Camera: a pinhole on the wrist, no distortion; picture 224 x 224 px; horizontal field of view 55.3 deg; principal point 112.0 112.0 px. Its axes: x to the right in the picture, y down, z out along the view. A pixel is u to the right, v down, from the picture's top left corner.
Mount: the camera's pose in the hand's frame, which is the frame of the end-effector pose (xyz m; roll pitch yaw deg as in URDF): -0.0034 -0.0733 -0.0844 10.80 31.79 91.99
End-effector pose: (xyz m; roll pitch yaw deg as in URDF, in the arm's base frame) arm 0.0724 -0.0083 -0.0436 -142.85 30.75 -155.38
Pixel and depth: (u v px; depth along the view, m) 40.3 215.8 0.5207
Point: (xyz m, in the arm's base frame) 0.4935 -0.0769 -0.3278
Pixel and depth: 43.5 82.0 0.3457
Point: 0.1474 -0.1340 -0.2779
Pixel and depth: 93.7 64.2 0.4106
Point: 0.1070 -0.0738 -0.3588
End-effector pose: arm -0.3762 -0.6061 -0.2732 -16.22 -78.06 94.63
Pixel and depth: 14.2 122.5 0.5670
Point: -0.4898 -1.0984 -0.0970
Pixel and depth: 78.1 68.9 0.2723
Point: -0.4381 -0.7307 -0.1478
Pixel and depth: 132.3 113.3 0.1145
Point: -0.3736 -0.6092 -0.2572
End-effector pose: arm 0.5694 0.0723 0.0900 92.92 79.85 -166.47
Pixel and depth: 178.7 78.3 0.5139
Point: 0.1803 0.2498 -0.0109
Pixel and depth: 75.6 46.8 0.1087
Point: 0.5923 0.0871 0.0364
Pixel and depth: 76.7 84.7 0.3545
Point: 0.4505 0.2884 -0.0029
